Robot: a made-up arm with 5 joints.
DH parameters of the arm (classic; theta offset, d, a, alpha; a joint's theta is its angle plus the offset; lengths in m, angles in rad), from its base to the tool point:
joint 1: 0 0.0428 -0.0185 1.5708
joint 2: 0 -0.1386 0.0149 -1.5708
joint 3: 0 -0.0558 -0.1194 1.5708
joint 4: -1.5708 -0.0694 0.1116 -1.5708
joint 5: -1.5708 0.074 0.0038 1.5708
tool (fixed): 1.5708 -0.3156 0 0
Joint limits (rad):
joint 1: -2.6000..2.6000
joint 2: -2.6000..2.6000
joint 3: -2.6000..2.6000
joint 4: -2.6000..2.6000
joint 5: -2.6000..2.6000
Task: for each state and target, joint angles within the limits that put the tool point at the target. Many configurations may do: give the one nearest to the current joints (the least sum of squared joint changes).
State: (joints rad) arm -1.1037 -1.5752 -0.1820 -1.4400 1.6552
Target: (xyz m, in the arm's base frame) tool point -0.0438 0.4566 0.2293
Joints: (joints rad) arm -0.3239 -1.3697 0.4480 -1.5004 2.0384
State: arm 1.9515 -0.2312 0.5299 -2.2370 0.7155
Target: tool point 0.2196 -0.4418 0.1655
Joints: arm 1.9475 -0.0455 0.8604 -2.2039 0.6456
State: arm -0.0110 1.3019 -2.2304 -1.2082 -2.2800
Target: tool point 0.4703 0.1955 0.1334
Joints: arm -0.8251 1.4497 -2.6000 -1.2428 -1.3627
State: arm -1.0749 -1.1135 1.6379 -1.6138 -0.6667
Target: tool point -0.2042 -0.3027 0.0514
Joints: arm -0.7634 -1.0445 1.4362 -2.0946 -0.4981
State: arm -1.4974 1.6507 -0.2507 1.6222 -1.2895
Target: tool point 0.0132 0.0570 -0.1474
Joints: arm -1.8119 1.4901 -0.7456 1.6681 -1.6945
